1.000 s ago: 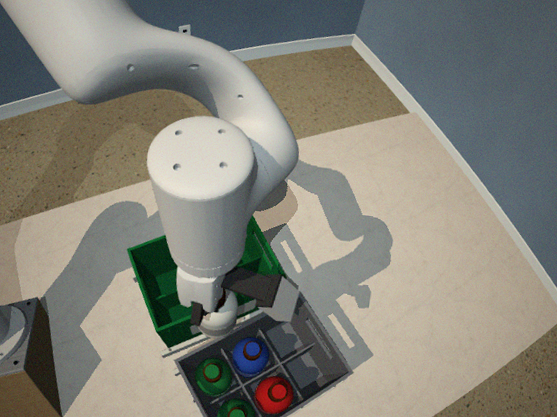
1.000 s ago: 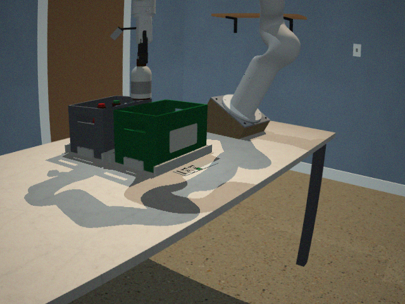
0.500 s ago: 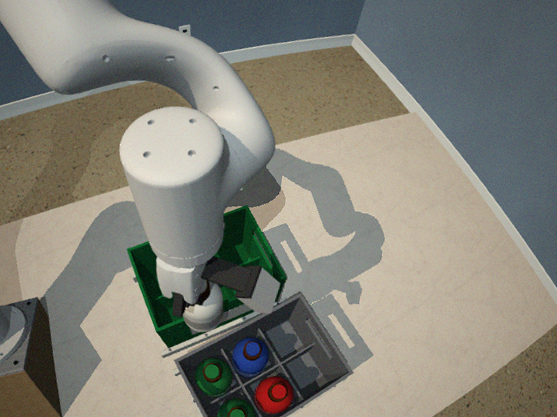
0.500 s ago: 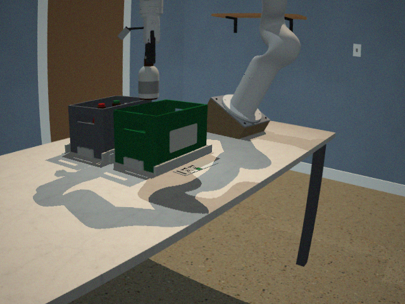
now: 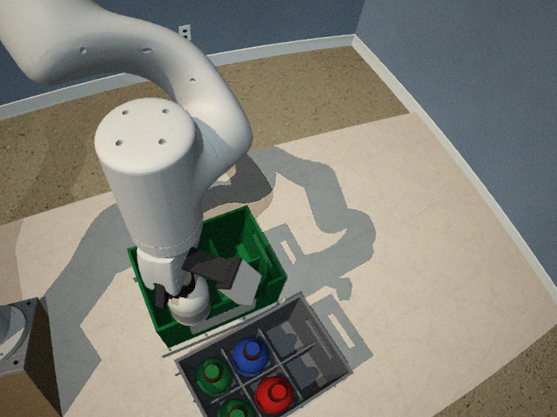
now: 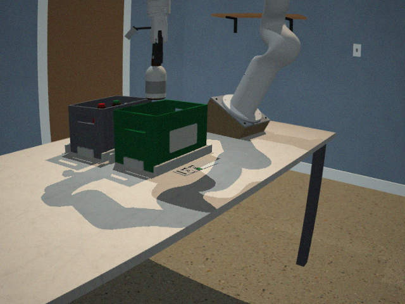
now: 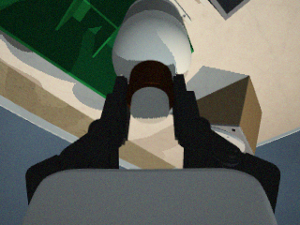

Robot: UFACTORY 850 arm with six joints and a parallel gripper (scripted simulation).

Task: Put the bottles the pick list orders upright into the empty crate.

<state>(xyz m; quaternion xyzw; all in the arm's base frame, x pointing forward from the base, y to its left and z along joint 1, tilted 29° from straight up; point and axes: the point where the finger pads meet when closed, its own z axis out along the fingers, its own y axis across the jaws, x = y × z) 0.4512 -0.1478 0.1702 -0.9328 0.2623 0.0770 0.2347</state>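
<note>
Right now the whitish bottle is 70 mm below my hand. Round my hand: green crate: 250 mm below, 80 mm to the left, 50 mm ahead; then blue bottle: 250 mm below, 100 mm to the right, 90 mm ahead; then green bottle: 250 mm below, 120 mm to the right, 10 mm ahead.
</note>
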